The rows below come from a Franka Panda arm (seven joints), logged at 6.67 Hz.
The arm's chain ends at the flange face. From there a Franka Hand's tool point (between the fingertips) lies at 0.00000 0.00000 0.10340 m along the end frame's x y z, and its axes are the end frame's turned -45 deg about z.
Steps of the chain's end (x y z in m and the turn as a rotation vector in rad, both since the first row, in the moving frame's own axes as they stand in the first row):
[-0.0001, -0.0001, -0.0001, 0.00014, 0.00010, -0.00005]
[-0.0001, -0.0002, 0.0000, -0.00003, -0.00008, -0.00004]
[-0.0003, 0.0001, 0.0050, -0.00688, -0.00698, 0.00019]
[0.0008, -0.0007, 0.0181, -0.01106, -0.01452, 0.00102]
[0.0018, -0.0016, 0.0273, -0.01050, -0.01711, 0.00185]
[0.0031, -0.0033, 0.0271, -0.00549, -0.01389, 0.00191]
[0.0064, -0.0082, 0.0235, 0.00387, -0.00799, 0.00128]
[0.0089, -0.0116, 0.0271, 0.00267, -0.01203, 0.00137]
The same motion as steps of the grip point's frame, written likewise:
[0.0000, -0.0001, -0.0001, 0.00003, 0.00017, -0.00005]
[0.0001, -0.0002, 0.0000, 0.00004, -0.00008, -0.00004]
[-0.0013, -0.0001, 0.0050, 0.00007, -0.00980, 0.00019]
[-0.0008, -0.0002, 0.0181, 0.00245, -0.01809, 0.00102]
[0.0004, -0.0003, 0.0273, 0.00467, -0.01952, 0.00185]
[0.0031, -0.0008, 0.0271, 0.00594, -0.01370, 0.00191]
[0.0100, -0.0021, 0.0235, 0.00839, -0.00291, 0.00128]
[0.0138, -0.0030, 0.0271, 0.01039, -0.00662, 0.00137]

